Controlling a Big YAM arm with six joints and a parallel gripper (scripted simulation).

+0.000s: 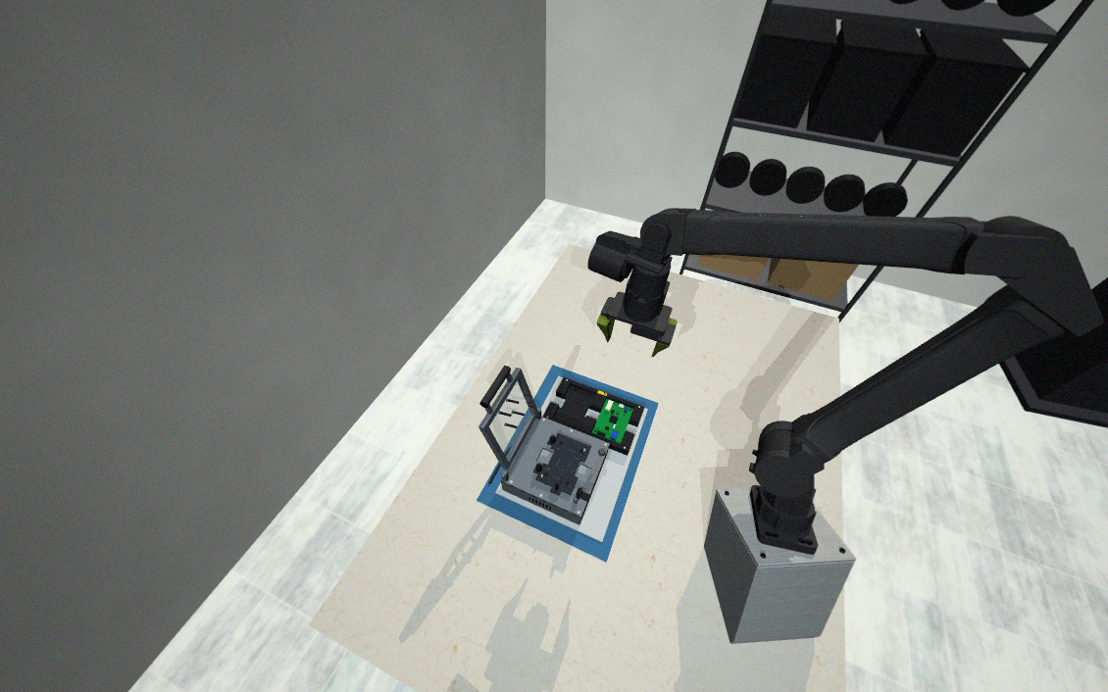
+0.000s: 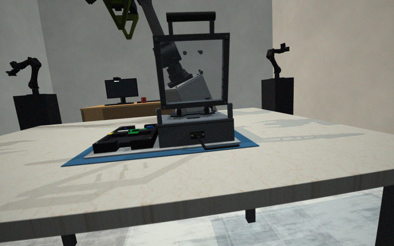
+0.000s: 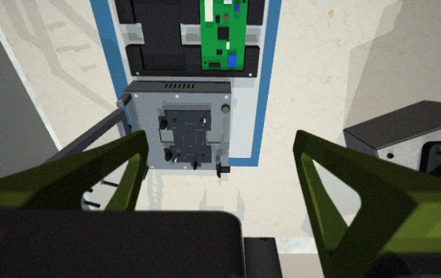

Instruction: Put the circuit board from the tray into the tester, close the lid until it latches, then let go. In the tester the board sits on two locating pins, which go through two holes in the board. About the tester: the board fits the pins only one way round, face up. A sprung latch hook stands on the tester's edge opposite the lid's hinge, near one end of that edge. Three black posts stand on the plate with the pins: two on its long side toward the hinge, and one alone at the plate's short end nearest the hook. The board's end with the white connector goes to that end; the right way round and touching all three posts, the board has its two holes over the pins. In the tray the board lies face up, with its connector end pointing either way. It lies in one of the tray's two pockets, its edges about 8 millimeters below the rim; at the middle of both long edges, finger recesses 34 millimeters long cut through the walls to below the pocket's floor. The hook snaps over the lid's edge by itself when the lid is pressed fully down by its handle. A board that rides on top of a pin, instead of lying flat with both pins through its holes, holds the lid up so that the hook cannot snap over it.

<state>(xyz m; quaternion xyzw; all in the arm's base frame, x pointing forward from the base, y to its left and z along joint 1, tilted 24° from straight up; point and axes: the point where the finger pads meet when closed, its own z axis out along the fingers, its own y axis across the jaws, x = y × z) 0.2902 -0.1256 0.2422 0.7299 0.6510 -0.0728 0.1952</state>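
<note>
Right now the green circuit board is 29 cm below my hand. The rest, counted from my hand: latch hook 3 cm ahead, 22 cm to the left, 22 cm below; dark plate 9 cm ahead, 16 cm to the left, 24 cm below; clear lid 21 cm ahead, 14 cm to the left, 13 cm below.
</note>
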